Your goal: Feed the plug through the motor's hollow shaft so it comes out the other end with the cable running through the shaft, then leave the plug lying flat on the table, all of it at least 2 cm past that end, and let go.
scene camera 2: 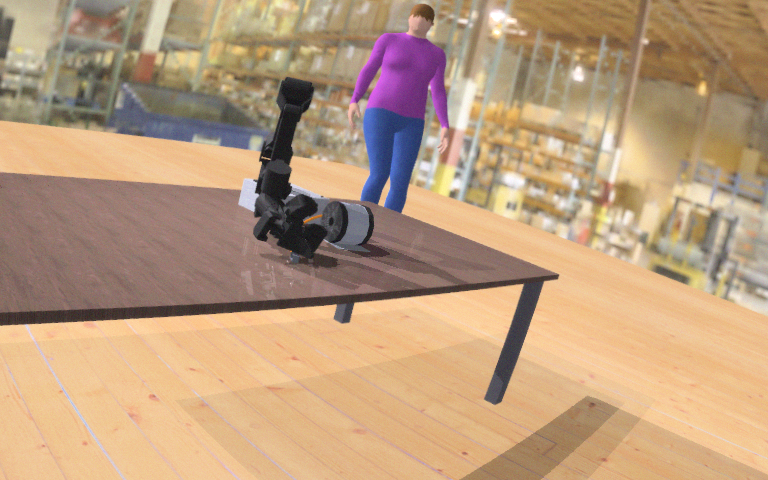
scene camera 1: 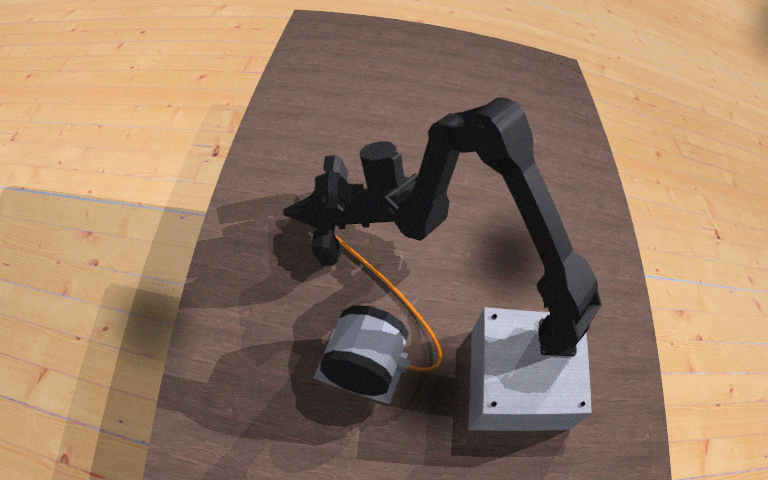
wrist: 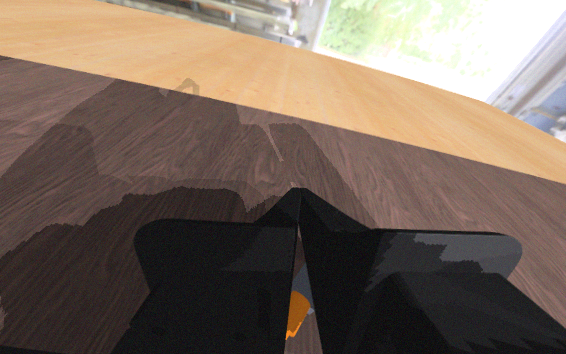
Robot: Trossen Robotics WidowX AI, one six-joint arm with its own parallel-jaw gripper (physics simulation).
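Places are measured from the arm's base along level axes (x ahead, y up, z right), in centimetres.
Pixels of known places: gripper, between the fingertips: [scene camera 2: 311,257] [scene camera 1: 284,212] [wrist: 298,195]; arm's base, origin of its link: [scene camera 1: 557,337].
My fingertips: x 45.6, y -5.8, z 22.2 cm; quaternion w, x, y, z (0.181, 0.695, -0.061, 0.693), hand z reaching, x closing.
Observation:
For each thing: its top centre in the pictures, then the offset to it from my fingertips. Level surfaces: height alone.
- motor, centre of its top: [scene camera 1: 370,337] [scene camera 2: 351,204] dx -16.3, dy +8.3, dz -26.2 cm
- grey plug, centre of its top: [wrist: 322,266] [scene camera 2: 295,253] dx -3.7, dy -0.5, dz +1.3 cm
- dark wooden table, height of its surface: dy -1.9 cm
The motor [scene camera 1: 367,338] [scene camera 2: 355,224], a grey cylinder with black end caps, lies on its side on a grey base. One dark end face shows in scene camera 2. An orange cable [scene camera 1: 397,289] [scene camera 2: 312,217] [wrist: 298,307] loops from a stub on the motor's side to beneath the gripper. My gripper [scene camera 1: 286,213] [scene camera 2: 309,258] [wrist: 298,195] is shut, its fingertips together and empty, low over the table away from the motor. The grey plug [scene camera 2: 294,258] [wrist: 303,280] shows partly below the fingers; in the wrist view it appears through the narrow gap behind the tips. The fingers hide the rest.
The arm stands on a light grey box [scene camera 1: 532,367] [scene camera 2: 247,194] to the right of the motor in scene camera 1. The dark wooden table [scene camera 1: 430,67] [scene camera 2: 141,271] [wrist: 425,185] has an edge beyond the fingertips. A person [scene camera 2: 404,79] stands behind the table.

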